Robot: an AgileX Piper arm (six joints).
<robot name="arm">
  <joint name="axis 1" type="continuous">
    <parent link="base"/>
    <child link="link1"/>
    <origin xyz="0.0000 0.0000 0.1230" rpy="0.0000 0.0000 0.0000"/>
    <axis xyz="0 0 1"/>
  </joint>
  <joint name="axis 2" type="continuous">
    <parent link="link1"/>
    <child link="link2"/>
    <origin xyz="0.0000 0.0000 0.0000" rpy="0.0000 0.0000 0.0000"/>
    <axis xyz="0 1 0"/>
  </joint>
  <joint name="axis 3" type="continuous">
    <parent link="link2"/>
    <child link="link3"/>
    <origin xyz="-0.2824 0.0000 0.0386" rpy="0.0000 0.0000 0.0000"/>
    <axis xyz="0 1 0"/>
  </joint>
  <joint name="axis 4" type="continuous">
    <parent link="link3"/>
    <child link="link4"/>
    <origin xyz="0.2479 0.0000 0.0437" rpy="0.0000 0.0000 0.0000"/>
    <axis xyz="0.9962 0 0.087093"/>
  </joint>
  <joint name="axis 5" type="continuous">
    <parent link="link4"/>
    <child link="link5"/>
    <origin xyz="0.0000 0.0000 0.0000" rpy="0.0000 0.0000 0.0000"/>
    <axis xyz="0 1 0"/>
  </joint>
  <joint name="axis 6" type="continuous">
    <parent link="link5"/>
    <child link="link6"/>
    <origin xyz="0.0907 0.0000 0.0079" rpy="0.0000 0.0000 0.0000"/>
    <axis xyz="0.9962 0 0.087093"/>
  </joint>
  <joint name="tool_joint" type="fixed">
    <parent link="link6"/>
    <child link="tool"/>
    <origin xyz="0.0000 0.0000 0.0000" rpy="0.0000 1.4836 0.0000"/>
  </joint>
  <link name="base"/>
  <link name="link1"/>
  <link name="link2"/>
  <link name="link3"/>
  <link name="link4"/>
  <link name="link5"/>
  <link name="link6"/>
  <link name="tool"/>
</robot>
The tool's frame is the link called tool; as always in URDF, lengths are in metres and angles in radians. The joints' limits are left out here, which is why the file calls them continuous.
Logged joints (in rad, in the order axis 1, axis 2, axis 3, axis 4, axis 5, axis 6), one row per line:
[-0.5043, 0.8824, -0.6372, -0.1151, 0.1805, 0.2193]
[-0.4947, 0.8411, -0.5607, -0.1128, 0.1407, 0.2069]
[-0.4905, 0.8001, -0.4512, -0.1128, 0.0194, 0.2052]
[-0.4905, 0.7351, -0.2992, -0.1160, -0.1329, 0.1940]
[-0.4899, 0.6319, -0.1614, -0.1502, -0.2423, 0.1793]
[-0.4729, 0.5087, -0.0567, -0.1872, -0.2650, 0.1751]
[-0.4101, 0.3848, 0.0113, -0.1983, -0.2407, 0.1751]
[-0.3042, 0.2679, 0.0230, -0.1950, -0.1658, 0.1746]
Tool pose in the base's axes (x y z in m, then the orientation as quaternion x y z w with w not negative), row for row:
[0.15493, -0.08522, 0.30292, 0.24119, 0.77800, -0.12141, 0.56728]
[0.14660, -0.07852, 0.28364, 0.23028, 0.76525, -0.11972, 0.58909]
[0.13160, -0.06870, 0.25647, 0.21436, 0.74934, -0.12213, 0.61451]
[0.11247, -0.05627, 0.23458, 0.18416, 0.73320, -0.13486, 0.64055]
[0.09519, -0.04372, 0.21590, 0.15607, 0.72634, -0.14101, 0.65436]
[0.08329, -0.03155, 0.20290, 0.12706, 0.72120, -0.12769, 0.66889]
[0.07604, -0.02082, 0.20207, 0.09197, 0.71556, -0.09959, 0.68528]
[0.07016, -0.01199, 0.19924, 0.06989, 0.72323, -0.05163, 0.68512]
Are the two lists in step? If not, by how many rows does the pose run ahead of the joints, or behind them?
The pose runs 1 row ahead of the joints: the pose in row i belongs to the joints in row i + 1.
